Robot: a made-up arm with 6 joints.
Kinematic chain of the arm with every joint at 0, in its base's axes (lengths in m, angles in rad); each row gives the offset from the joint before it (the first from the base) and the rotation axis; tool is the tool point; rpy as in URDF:
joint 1: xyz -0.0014 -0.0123 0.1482 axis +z
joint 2: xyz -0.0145 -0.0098 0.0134 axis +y
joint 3: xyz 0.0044 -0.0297 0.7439 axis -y
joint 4: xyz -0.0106 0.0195 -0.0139 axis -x
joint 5: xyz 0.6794 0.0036 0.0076 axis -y
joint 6: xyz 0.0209 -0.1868 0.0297 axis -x
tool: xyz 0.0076 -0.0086 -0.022 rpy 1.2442 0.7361 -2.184
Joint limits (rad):
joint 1: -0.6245..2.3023
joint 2: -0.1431..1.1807
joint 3: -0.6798..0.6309
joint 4: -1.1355..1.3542
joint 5: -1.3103..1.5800
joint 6: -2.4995..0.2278
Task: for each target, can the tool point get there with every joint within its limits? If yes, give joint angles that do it. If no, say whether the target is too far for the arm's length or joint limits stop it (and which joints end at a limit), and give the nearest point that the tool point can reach.
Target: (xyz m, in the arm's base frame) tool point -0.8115 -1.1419 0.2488
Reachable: no: joint limits stop it (at a limit: joint 1, joint 2, joint 3, joint 5, joint 6) | nearest point 0.2081 -0.4202 0.4928 | short by 1.273 m
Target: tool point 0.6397 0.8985 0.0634
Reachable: yes | joints 1.0472 0.9828 -0.0194 1.0839 -0.2555 -0.4019
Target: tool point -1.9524 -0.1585 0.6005
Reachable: no: too far | nearest point -0.8008 0.8752 0.6005 | short by 1.547 m
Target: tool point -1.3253 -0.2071 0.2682
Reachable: no: joint limits stop it (at a limit: joint 1, joint 3, joint 4, joint 6) | nearest point -0.5006 0.5407 0.2690 | short by 1.113 m
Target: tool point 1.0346 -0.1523 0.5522
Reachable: yes | joints 0.0068 0.5623 0.0779 0.4188 0.3634 -1.9697
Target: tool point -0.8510 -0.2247 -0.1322
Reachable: no: joint limits stop it (at a limit: joint 1, joint 2, joint 3, joint 4, joint 6) | nearest point -0.4280 0.4599 -0.2428 | short by 0.812 m
